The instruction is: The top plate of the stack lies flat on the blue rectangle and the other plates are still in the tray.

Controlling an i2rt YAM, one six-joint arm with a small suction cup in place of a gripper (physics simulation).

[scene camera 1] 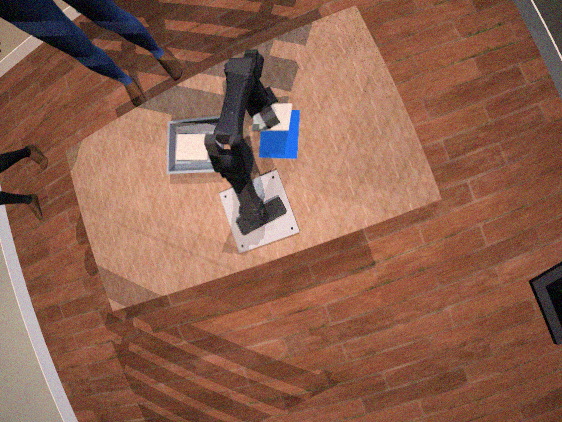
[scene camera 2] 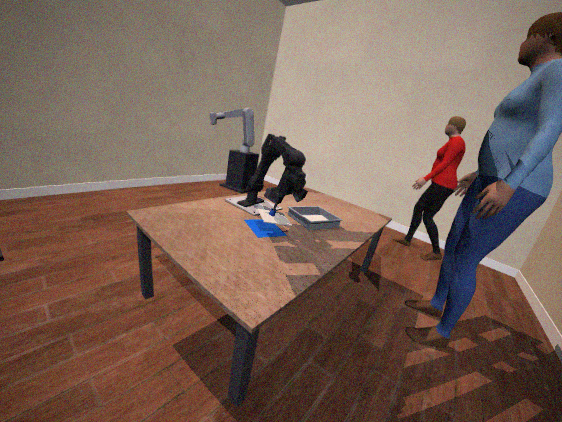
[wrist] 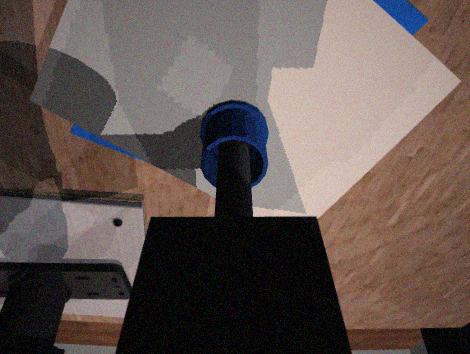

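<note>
The blue rectangle lies on the table. My suction cup is on a pale plate, which hangs from it. In scene camera 1 the plate overlaps the rectangle's upper part and sticks out past its upper left side; the arm hides the cup there. The plate looks raised a little above the table; its exact height is hard to tell. The grey tray stands beside the rectangle, with pale plate material inside; how many plates is unclear.
The arm's white base plate is fixed to the table near the rectangle and tray. Part of the arm passes over the tray's side in scene camera 1. Two people stand beyond the table, and another grey arm stands behind on a black pedestal.
</note>
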